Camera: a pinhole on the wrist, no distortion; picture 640 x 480 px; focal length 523.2 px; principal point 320.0 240.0 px. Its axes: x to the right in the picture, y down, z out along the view. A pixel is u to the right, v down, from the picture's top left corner.
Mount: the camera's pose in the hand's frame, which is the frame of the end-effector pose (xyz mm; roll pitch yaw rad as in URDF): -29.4 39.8 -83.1 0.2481 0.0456 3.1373
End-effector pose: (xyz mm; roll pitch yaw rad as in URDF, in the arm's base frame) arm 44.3 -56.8 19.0 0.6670 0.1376 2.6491
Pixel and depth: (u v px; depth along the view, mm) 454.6 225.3 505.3
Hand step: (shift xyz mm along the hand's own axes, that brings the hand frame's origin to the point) -180.8 178.3 396.8
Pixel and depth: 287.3 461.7 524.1
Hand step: -22.7 -46.8 480.4
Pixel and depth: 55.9 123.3 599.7
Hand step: 249.2 315.5 478.6
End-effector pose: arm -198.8 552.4 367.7 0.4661 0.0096 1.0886
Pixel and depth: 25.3 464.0 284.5
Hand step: 116.5 -9.0 229.6
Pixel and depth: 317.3 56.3 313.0
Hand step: -39.6 223.2 193.1
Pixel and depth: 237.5 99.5 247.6
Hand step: -0.1 164.9 142.1
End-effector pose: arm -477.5 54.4 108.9 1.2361 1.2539 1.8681
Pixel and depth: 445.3 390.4 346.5
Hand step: -128.8 28.8 273.1
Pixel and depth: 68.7 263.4 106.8
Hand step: 17.2 61.2 23.8
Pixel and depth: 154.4 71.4 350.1
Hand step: 67.9 234.7 233.3
